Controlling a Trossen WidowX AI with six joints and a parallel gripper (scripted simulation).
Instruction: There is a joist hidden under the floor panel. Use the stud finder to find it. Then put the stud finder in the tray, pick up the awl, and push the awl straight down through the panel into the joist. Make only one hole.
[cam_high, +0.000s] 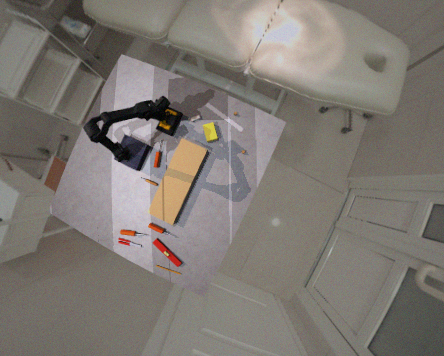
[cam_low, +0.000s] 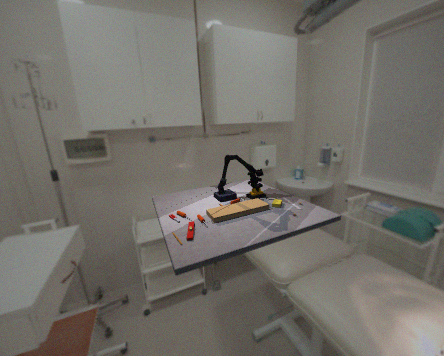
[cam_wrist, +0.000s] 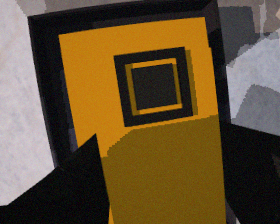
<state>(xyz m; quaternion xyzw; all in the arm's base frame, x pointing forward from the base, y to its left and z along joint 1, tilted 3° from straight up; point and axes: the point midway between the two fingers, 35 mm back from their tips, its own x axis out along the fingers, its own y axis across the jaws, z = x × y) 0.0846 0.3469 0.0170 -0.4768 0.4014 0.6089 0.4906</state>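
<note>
Now: the black tray 1 cm to the right of my gripper tip and 4 cm below it. Round my gripper tip: yellow block: 27 cm ahead, 9 cm to the left, 4 cm below; then white piece: 13 cm ahead, 11 cm to the left, 5 cm below; then yellow stud finder: 1 cm to the left, 2 cm above.
</note>
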